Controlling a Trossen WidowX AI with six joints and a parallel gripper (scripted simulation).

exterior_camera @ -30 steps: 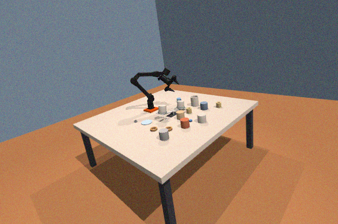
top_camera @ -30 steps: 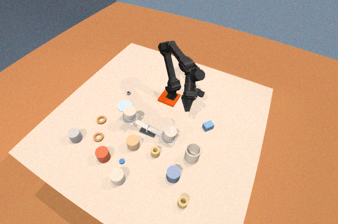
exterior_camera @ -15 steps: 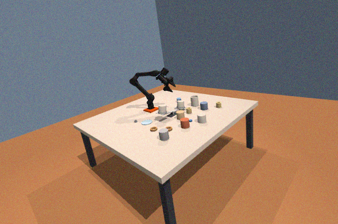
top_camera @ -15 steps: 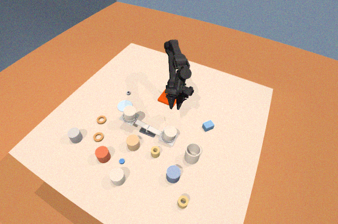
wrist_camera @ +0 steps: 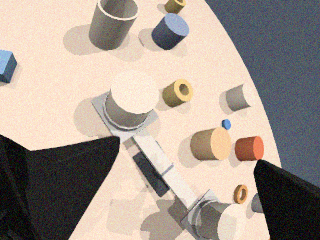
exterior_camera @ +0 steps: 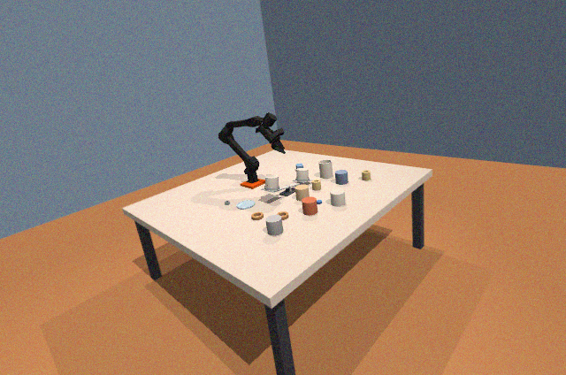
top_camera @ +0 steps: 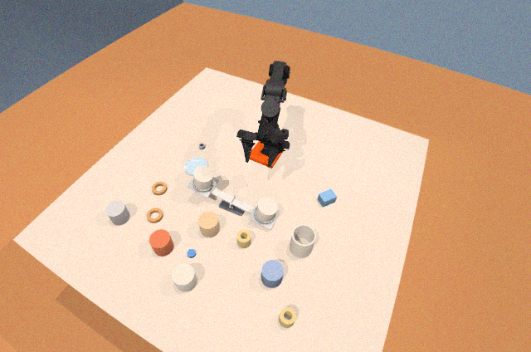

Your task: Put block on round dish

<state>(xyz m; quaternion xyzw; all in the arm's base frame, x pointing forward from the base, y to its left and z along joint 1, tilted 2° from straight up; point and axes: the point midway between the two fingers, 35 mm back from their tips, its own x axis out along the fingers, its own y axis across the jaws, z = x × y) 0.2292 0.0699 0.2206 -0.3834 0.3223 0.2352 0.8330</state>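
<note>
Right now the pale grey cup is 16 cm below my gripper tip, 8 cm to the left of it and 5 cm ahead of it. Round my gripper tip: balance 18 cm below, 7 cm to the right, 7 cm ahead; tan cup 19 cm ahead, 18 cm below, 7 cm to the right; grey block 17 cm below, 6 cm to the left, 6 cm ahead.
</note>
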